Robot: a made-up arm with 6 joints.
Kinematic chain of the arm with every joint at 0, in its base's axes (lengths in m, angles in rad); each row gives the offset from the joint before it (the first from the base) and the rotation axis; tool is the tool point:
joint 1: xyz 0 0 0.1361 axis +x
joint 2: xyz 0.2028 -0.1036 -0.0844 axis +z
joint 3: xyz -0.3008 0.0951 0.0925 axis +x
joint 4: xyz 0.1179 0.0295 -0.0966 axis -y
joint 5: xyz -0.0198 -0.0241 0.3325 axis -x
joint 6: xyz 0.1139 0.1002 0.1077 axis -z
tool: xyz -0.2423 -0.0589 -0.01
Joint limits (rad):
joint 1: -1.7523..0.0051
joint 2: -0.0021..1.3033
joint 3: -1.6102..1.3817
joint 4: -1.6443..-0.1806
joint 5: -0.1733..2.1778
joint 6: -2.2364..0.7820
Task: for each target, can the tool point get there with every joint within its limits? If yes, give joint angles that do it. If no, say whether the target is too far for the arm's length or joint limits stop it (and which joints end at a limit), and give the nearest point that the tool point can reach.
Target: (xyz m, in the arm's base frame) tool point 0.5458 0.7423 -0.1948
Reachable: no: joint limits stop it (at a limit: joint 3, joint 4, joint 6) | nearest point 0.4011 0.3890 -0.0373 | short by 0.413 m
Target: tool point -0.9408 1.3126 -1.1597
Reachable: no: too far | nearest point -0.1089 0.2986 -0.1296 | short by 1.668 m
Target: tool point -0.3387 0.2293 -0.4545
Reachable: no: joint limits stop it (at a limit: joint 1, joint 4, joint 5, joint 6) | nearest point -0.1437 0.1402 -0.2027 | short by 0.331 m
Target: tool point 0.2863 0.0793 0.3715
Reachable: yes | joints -0.5423 1.1972 1.1567 -0.5897 1.9947 -1.0772
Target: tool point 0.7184 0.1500 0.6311
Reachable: no: joint limits stop it (at a limit: joint 1, joint 3, joint 4, joint 6) | nearest point 0.5166 0.0947 0.4780 | short by 0.259 m
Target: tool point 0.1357 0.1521 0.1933
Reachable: yes | joints -1.1422 1.1536 0.7061 -1.3736 1.4236 0.0420
